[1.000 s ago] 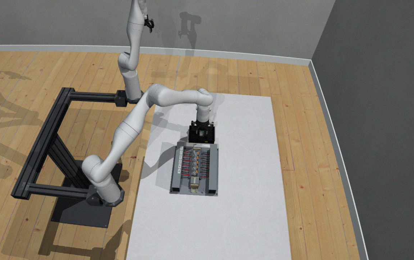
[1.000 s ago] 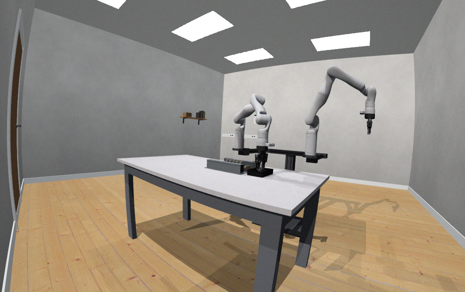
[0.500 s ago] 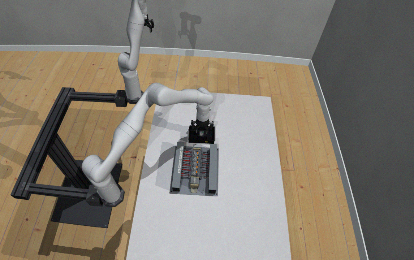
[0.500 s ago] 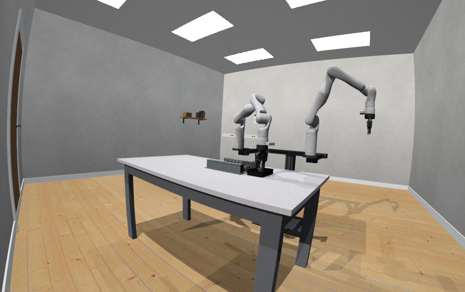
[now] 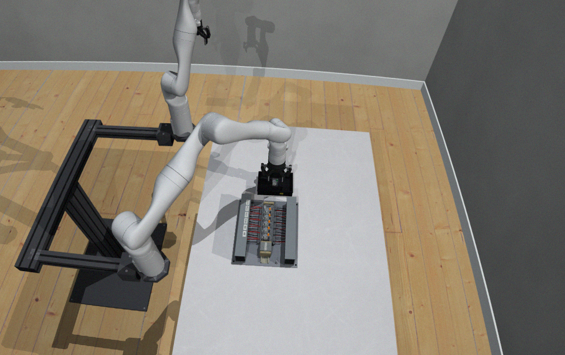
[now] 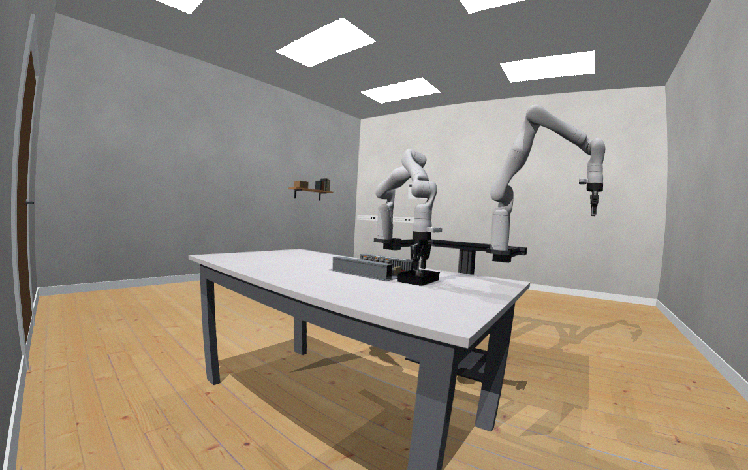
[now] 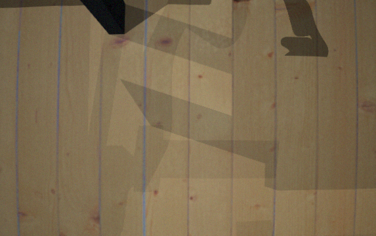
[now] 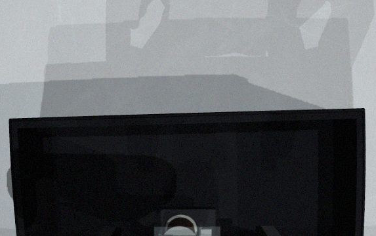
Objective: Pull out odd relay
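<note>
My right gripper is now 40 mm above the green-button relay. From my right hand the other things lie so: relay panel 250 mm to the right, 30 mm below, 30 mm behind; black parts tray 40 mm below.
</note>
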